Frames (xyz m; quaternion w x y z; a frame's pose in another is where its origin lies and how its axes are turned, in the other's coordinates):
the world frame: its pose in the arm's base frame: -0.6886 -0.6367 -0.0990 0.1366 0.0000 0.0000 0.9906
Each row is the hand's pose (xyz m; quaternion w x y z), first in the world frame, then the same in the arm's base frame.
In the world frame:
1: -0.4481 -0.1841 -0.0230 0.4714 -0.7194 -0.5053 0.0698
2: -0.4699 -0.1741 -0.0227 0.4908 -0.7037 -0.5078 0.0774
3: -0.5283 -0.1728 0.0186 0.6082 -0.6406 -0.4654 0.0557
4: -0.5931 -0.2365 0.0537 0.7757 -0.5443 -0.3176 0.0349
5: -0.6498 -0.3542 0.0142 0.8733 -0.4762 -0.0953 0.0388
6: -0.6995 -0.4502 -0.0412 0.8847 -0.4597 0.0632 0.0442
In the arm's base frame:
1: -0.2074 -0.5807 -0.1220 0.0048 -0.4023 0.7817 -0.4765
2: -0.1891 -0.5963 -0.1217 0.0096 -0.4069 0.7665 -0.4968
3: -0.1332 -0.6133 -0.0804 0.0279 0.3735 -0.6982 0.6101
4: -0.0536 -0.5695 -0.0453 0.0714 0.2403 -0.5826 0.7732
5: 0.0328 -0.4716 -0.0848 0.0809 0.0294 -0.4848 0.8704
6: 0.1066 -0.3926 -0.1402 0.0771 -0.1254 -0.4468 0.8825

